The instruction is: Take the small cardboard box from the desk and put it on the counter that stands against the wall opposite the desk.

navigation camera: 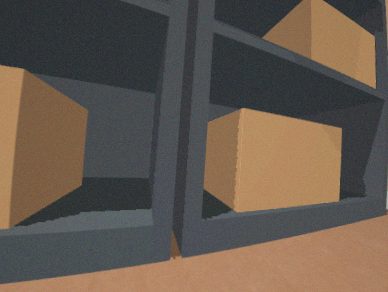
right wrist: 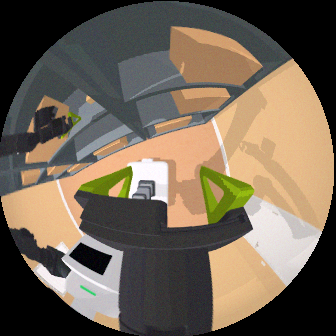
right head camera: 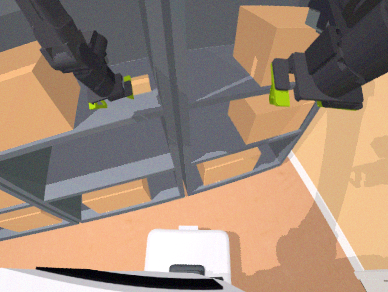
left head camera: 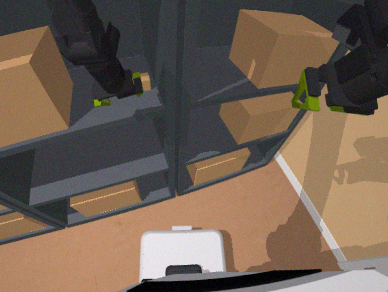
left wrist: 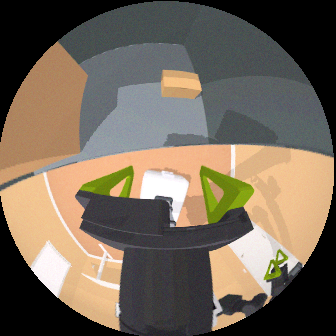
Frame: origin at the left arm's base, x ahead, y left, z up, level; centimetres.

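Seen in the pictures: left gripper, between the fingertips: (right wrist: 75, 122) (right head camera: 119, 101) (left head camera: 124, 99) (left wrist: 166, 168); right gripper, between the fingertips: (right wrist: 165, 169) (right head camera: 294, 101) (left head camera: 312, 105).
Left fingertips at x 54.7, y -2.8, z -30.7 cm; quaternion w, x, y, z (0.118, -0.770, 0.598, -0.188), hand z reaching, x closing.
Note:
Pixels of each thing's top centre, then the offset from my left fingertips to it. "spot": a spot on its surface instead.
- small cardboard box, centre of its top: (left wrist: 182, 78) (left head camera: 137, 77) (right head camera: 138, 80) dz -6.2, dx +20.8, dy -0.2 cm
- dark grey shelf unit, a spot on its surface: (left head camera: 171, 135) spot: dz -27.9, dx +8.1, dy -14.1 cm
- large cardboard box, a spot on its surface: (left head camera: 30, 95) (right head camera: 36, 100) spot: dz +6.0, dx -3.6, dy +28.1 cm
- large box, centre of its top: (right head camera: 297, 15) (left head camera: 293, 22) dz +15.8, dx +44.0, dy -70.2 cm
The small cardboard box (left head camera: 145, 81) (right head camera: 141, 84) (left wrist: 181, 85) sits on an upper board of a dark grey shelf unit (left head camera: 171, 135) (right head camera: 176, 145), near an upright divider. My left gripper (left head camera: 119, 93) (right head camera: 113, 96) (left wrist: 166, 168) is open and empty. It is close to the small box, which lies beyond the fingertips in the left wrist view and is partly hidden by a finger in the head views. My right gripper (left head camera: 322, 102) (right head camera: 305, 100) (right wrist: 165, 169) is open and empty, away at the right in front of the shelf unit. Neither desk nor counter can be told for certain.
A large cardboard box (left head camera: 30, 95) (right head camera: 35, 100) stands left of the small box. Another large box (left head camera: 280, 50) (right head camera: 272, 42) stands beyond the divider, with more boxes on lower boards. A tan wall (left head camera: 360, 200) is at the right. A white rounded block (left head camera: 182, 247) is low in front.

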